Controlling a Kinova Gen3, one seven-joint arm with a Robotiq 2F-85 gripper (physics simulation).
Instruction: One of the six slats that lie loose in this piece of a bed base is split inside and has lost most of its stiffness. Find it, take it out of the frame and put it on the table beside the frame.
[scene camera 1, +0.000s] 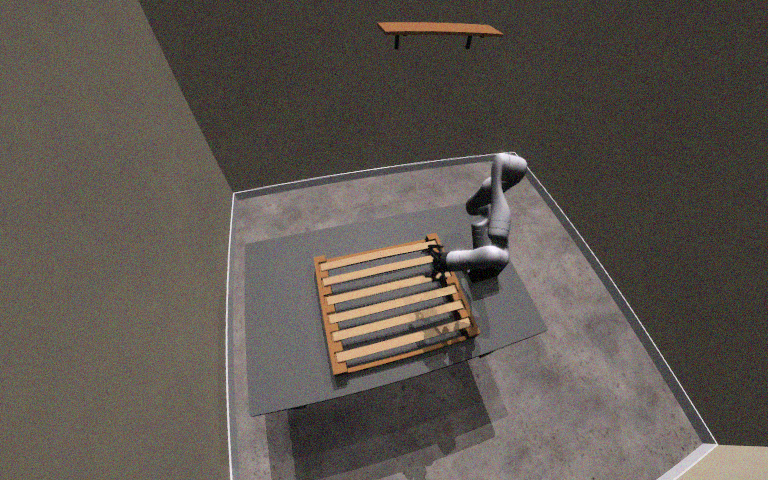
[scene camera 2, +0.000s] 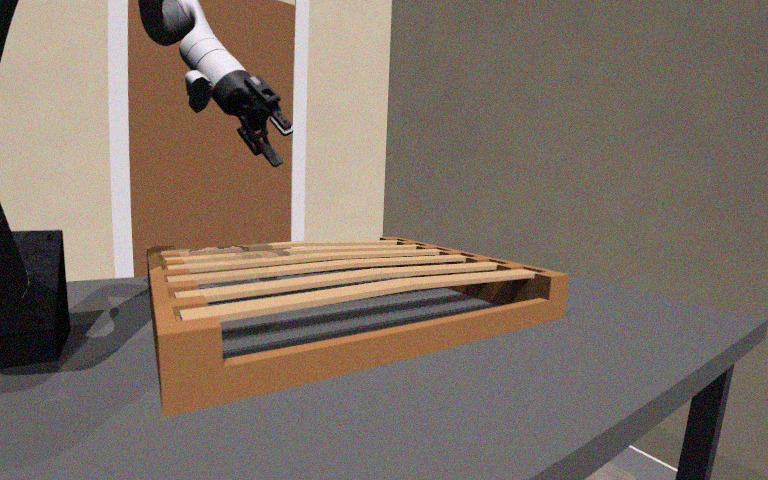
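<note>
The wooden bed-base frame (scene camera 1: 339, 367) (scene camera 2: 362, 350) stands on the grey table (scene camera 1: 283, 339) (scene camera 2: 396, 430). Six pale slats lie across it side by side, with their ends in the notches of the two side rails. The slat at one end (scene camera 1: 373, 255) (scene camera 2: 339, 294) is uppermost in the scene camera 1 view and nearest in the scene camera 2 view. The slats bow slightly upward and look alike; no split shows. My gripper (scene camera 1: 434, 262) (scene camera 2: 282, 147) is open and empty. It hangs tilted, well above the slats; in the scene camera 1 view it hides some slat ends at the rail by the robot.
The black robot base (scene camera 2: 36, 294) stands on the table beside one side rail. The arm (scene camera 1: 475, 258) (scene camera 2: 206, 53) reaches over that rail. The arm's shadow falls across slats. A table edge (scene camera 2: 651, 390) runs beyond the frame. A wooden bench (scene camera 1: 438, 28) stands far off.
</note>
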